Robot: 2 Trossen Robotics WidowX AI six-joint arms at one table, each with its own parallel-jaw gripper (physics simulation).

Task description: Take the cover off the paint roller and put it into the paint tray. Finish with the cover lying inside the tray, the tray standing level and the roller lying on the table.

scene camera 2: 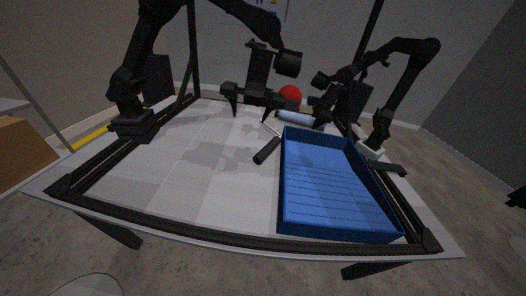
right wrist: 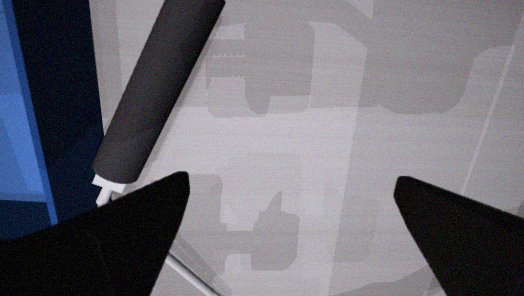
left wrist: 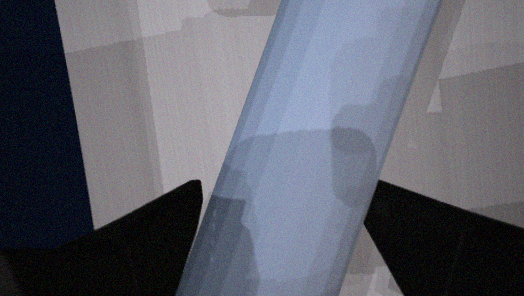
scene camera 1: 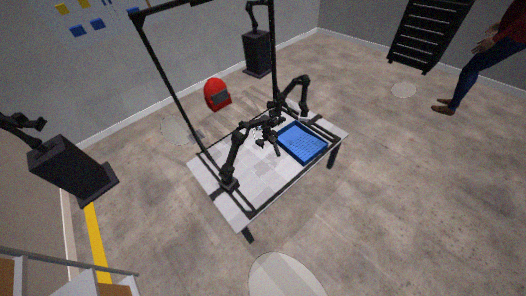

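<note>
In the left wrist view, the left gripper [left wrist: 277, 186] holds a roller cover [left wrist: 289, 203]. Scene camera 2 shows the right gripper [scene camera 2: 248, 119], open and empty. The right wrist view shows the right gripper [right wrist: 292, 183] as well, while the roller cover is out of frame in that right wrist view.
</note>
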